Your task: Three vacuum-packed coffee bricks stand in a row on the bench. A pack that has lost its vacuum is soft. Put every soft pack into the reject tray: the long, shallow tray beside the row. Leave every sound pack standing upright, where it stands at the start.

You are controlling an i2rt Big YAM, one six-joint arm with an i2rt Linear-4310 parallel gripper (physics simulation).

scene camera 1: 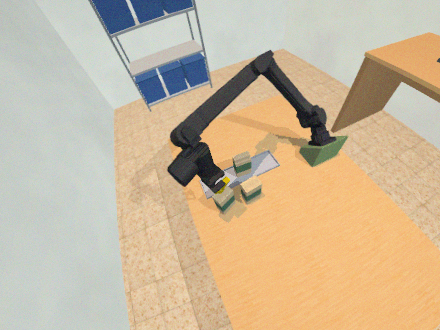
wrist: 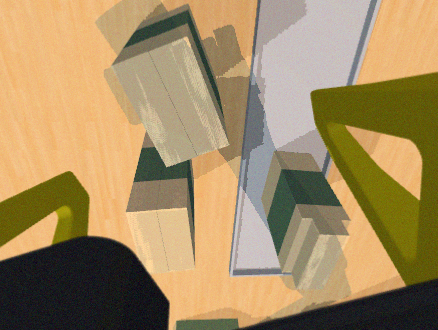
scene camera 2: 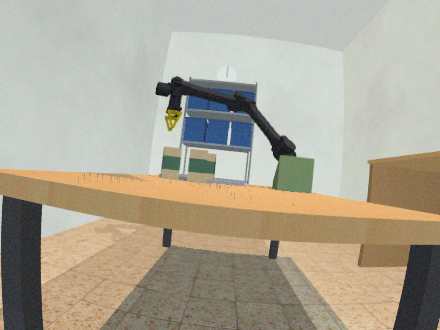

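Where they show: gripper, between the fingertips: (scene camera 1: 212, 184) (wrist: 192, 147) (scene camera 2: 171, 129); arm's base, origin of its link: (scene camera 1: 321, 142) (scene camera 2: 290, 169).
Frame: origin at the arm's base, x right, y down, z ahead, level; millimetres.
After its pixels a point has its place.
Observation:
My gripper (scene camera 1: 223, 185) (scene camera 2: 171, 125) {x -88, y -125, z 573 mm} (wrist: 192, 147) {x -88, y -125, z 573 mm} is open and empty, above the packs. One cream pack with a green band (scene camera 1: 225, 201) {x -122, y -13, z 548 mm} (scene camera 2: 171, 163) {x -118, y 34, z 539 mm} (wrist: 170, 102) {x -99, y -38, z 554 mm} stands upright on the bench below it, angled, with a flat top. A second pack (scene camera 1: 251, 191) {x -124, y -25, z 433 mm} (scene camera 2: 198, 167) {x -119, y 39, z 413 mm} (wrist: 160, 225) {x -100, y -38, z 445 mm} stands upright beside it, also flat-topped. A third pack (scene camera 1: 242, 164) {x 27, y -7, z 415 mm} (scene camera 2: 212, 167) {x 29, y 27, z 377 mm} (wrist: 306, 192) {x 44, y 17, z 448 mm} stands upright in the shallow grey reject tray (scene camera 1: 272, 162) {x 44, y 99, z 241 mm} (wrist: 320, 50) {x 46, y 99, z 571 mm}; its top looks stepped and uneven. In scene camera 2 it is partly hidden behind the second pack.
The arm's base is at a green block (scene camera 1: 322, 152) {x -60, y -14, z 45 mm} (scene camera 2: 295, 174) {x -55, y 24, z -14 mm} (wrist: 207, 324) {x -5, y 92, z 70 mm} on the bench (scene camera 1: 310, 240) {x -371, y 102, z 266 mm} (scene camera 2: 150, 195) {x -808, y 102, z 316 mm}, beyond one end of the tray. A shelf rack (scene camera 1: 162, 65) (scene camera 2: 217, 146) with blue bins stands behind. Another wooden table (scene camera 1: 365, 90) (scene camera 2: 390, 200) is at the right.

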